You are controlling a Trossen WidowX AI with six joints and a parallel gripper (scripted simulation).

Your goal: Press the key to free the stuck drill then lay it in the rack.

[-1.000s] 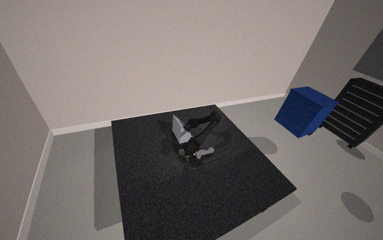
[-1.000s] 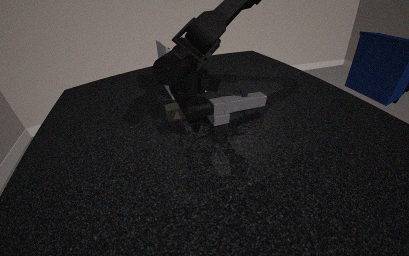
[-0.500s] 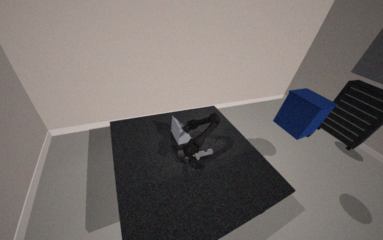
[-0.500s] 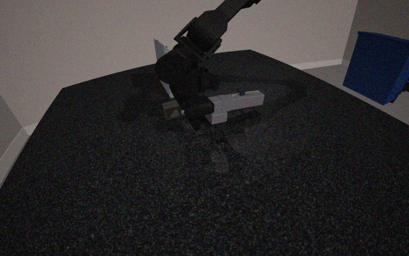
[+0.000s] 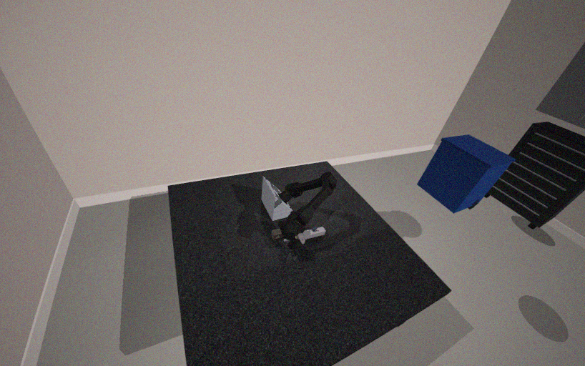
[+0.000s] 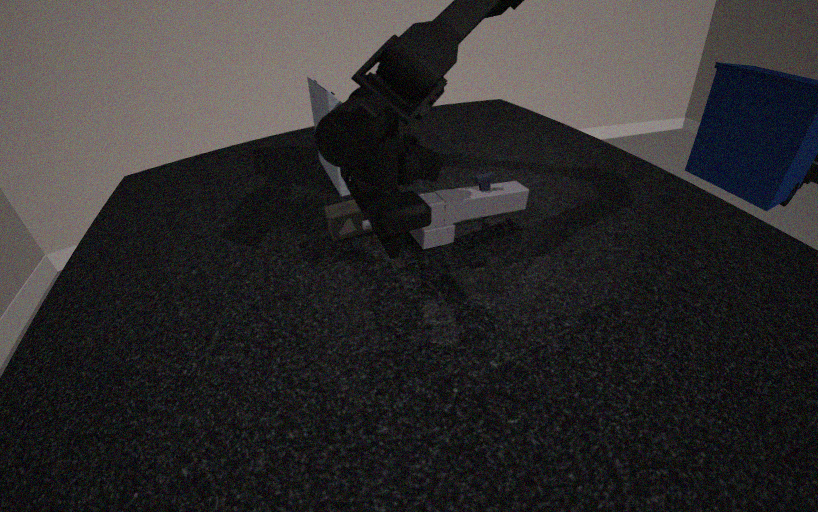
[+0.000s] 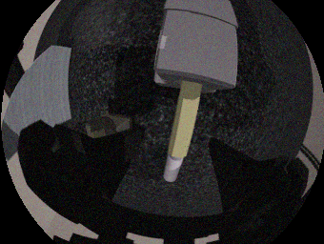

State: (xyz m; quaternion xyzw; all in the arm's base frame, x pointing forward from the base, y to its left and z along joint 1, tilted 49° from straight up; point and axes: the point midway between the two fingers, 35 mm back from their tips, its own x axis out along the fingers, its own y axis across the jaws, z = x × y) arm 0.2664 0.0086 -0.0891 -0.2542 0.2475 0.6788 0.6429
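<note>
The drill lies 40 mm to the left of my gripper tip and 30 mm above it. The rest, counted from my gripper tip: light grey housing block: 140 mm to the left, 20 mm above, 10 mm behind; then key: 160 mm to the left, 40 mm above, 10 mm behind.
</note>
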